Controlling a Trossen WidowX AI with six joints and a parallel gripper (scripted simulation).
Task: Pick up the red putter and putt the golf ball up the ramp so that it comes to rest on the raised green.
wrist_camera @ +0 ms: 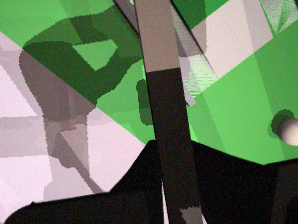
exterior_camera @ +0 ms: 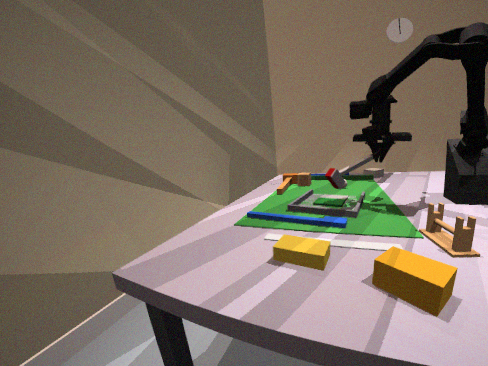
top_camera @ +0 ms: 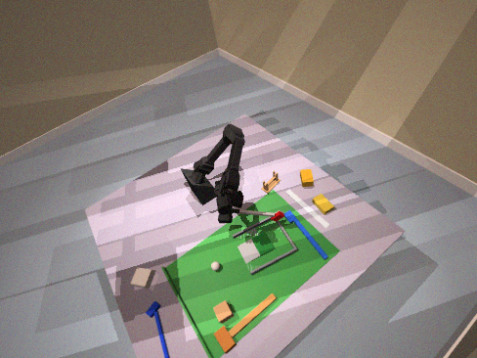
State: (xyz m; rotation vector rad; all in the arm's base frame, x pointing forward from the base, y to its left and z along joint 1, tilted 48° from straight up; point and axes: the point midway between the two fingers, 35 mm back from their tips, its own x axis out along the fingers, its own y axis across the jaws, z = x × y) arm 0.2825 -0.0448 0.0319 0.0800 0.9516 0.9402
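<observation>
My gripper tip is now 80 mm short of the red putter and 80 mm to the right of it. Also, from my gripper tip: white golf ball 90 mm ahead, 220 mm to the right, 120 mm below; wooden rack 40 mm behind, 330 mm to the left, 110 mm below; tan block 270 mm ahead, 320 mm to the right, 110 mm below.
</observation>
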